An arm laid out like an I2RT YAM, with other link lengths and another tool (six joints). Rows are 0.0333 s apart.
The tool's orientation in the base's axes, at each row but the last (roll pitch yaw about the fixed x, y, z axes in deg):
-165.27 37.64 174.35
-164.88 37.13 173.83
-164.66 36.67 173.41
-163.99 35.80 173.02
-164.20 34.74 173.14
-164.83 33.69 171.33
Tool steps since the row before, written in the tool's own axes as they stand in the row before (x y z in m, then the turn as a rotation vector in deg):
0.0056 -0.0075 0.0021 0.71 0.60 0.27
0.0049 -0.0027 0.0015 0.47 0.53 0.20
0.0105 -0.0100 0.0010 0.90 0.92 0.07
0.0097 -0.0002 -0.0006 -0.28 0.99 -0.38
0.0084 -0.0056 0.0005 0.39 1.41 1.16
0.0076 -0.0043 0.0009 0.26 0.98 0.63
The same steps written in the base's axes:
-0.0051 -0.0073 -0.0035 -0.26 0.54 -0.76
-0.0038 -0.0026 -0.0036 -0.12 0.48 -0.55
-0.0105 -0.0088 -0.0049 -0.43 0.92 -0.79
-0.0082 0.0010 -0.0052 0.30 1.03 0.24
-0.0081 -0.0046 -0.0039 0.65 0.97 -1.45
-0.0071 -0.0034 -0.0040 0.38 0.73 -0.86

